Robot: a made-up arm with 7 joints.
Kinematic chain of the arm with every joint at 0, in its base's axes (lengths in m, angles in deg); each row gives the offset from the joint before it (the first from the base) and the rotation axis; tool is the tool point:
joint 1: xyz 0 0 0.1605 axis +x
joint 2: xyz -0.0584 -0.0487 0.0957 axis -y
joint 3: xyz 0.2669 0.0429 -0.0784 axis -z
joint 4: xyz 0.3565 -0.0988 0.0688 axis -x
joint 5: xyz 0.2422 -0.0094 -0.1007 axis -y
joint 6: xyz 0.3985 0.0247 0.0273 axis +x
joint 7: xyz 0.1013 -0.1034 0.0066 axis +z
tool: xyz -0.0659 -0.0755 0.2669
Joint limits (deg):
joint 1: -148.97..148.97
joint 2: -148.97..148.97
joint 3: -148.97..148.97
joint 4: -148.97..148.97
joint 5: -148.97..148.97
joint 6: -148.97..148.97
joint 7: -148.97..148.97
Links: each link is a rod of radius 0.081 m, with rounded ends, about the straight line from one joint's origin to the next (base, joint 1, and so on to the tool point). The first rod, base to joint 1, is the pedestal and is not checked.
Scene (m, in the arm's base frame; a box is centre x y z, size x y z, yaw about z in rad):
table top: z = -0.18
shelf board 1: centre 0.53 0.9 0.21 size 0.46 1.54 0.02 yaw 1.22
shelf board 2: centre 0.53 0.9 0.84 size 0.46 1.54 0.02 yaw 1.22
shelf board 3: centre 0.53 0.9 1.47 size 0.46 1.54 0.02 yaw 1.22
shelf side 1: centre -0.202 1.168 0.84 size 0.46 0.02 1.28 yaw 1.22
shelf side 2: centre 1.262 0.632 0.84 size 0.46 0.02 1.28 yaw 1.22
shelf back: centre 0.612 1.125 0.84 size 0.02 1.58 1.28 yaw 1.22
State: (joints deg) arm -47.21 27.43 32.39 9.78 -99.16 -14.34 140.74
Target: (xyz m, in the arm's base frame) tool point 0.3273 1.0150 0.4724
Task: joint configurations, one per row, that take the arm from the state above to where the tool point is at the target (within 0.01 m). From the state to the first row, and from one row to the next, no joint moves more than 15 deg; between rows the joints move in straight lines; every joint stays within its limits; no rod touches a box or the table.
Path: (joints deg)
1: -49.66 41.39 30.66 -0.32 -104.95 -18.69 142.39
2: -52.11 55.35 28.92 -10.41 -110.74 -23.04 144.03
3: -54.56 69.31 27.19 -20.51 -116.53 -27.39 145.68
4: -57.01 83.27 25.46 -30.60 -122.32 -31.74 147.32
5: -59.46 97.23 23.72 -40.70 -128.11 -36.08 148.97

